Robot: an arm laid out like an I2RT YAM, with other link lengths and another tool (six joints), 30 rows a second.
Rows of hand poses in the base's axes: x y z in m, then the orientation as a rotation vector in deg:
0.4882, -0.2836, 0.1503, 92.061, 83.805, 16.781
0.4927, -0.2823, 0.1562, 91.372, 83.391, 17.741
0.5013, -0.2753, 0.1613, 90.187, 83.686, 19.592
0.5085, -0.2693, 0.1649, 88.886, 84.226, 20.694
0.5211, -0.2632, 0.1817, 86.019, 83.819, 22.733
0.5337, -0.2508, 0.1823, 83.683, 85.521, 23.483
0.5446, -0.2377, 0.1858, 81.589, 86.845, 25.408
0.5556, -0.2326, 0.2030, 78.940, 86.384, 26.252
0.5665, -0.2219, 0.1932, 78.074, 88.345, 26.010
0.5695, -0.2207, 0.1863, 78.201, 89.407, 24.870
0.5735, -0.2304, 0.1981, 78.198, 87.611, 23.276
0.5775, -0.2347, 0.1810, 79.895, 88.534, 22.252
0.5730, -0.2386, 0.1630, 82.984, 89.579, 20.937
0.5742, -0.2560, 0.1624, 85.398, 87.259, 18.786
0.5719, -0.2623, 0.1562, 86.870, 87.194, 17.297
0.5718, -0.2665, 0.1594, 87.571, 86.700, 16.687
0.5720, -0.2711, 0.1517, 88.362, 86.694, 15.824
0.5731, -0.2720, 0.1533, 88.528, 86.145, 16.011
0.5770, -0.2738, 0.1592, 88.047, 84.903, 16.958
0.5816, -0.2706, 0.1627, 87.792, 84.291, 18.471
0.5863, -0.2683, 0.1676, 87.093, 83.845, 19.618
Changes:
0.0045, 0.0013, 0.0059, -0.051, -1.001, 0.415
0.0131, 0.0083, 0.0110, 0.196, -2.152, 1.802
0.0203, 0.0143, 0.0146, 0.012, -2.830, 3.099
0.0329, 0.0204, 0.0314, -0.918, -5.182, 4.904
0.0455, 0.0328, 0.0320, -1.733, -5.304, 7.221
0.0564, 0.0459, 0.0355, -1.755, -6.088, 9.678
0.0674, 0.0510, 0.0527, -3.164, -7.800, 10.965
0.0783, 0.0617, 0.0429, -3.438, -6.670, 12.395
0.0813, 0.0629, 0.0360, -3.767, -5.376, 12.497
0.0853, 0.0532, 0.0478, -5.126, -5.888, 10.855
0.0893, 0.0489, 0.0307, -4.343, -4.146, 10.201
0.0848, 0.0450, 0.0127, -2.729, -1.663, 8.885
0.0860, 0.0276, 0.0121, -2.812, -1.299, 5.648
0.0837, 0.0213, 0.0059, -2.623, -0.070, 4.394
0.0836, 0.0171, 0.0091, -2.580, 0.164, 3.569
0.0838, 0.0125, 0.0014, -2.496, 0.880, 2.894
0.0849, 0.0116, 0.0030, -2.402, 0.493, 2.574
0.0888, 0.0098, 0.0089, -2.500, -0.966, 2.420
0.0934, 0.0130, 0.0124, -1.979, -2.187, 2.755
0.0981, 0.0153, 0.0173, -1.926, -3.298, 3.241

